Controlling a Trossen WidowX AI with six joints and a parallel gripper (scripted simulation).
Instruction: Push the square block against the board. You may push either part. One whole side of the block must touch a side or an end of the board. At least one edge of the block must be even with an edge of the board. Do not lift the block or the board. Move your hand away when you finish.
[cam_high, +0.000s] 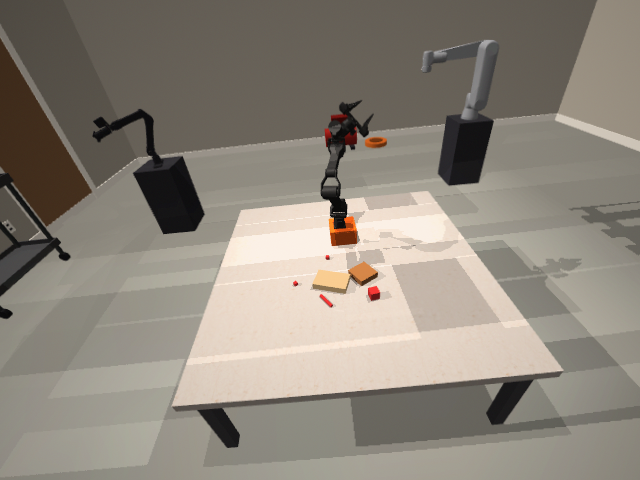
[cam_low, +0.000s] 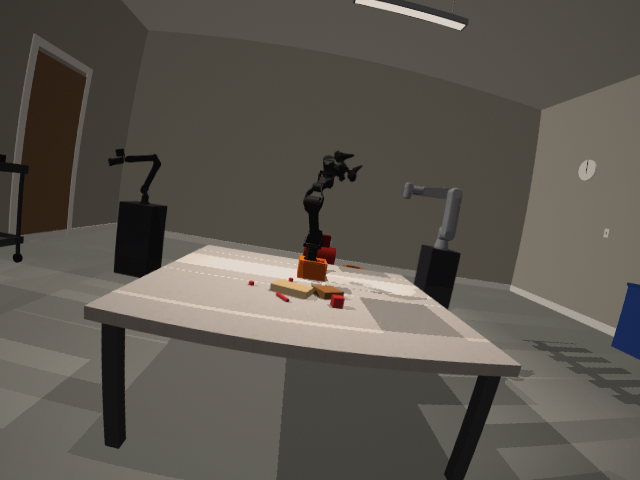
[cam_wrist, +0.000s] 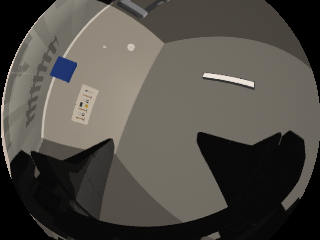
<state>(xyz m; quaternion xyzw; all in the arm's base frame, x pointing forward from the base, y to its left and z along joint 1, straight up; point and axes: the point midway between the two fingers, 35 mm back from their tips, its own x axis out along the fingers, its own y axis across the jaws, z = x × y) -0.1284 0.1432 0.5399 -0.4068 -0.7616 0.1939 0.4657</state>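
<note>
Right now my gripper tip is 64 cm above the thin red stick, 59 cm short of it and 28 cm to the left of it. Also, from my gripper tip: brown square block (63 cm below, 45 cm ahead, 9 cm to the right); then tan board (63 cm below, 48 cm ahead, 24 cm to the right).
</note>
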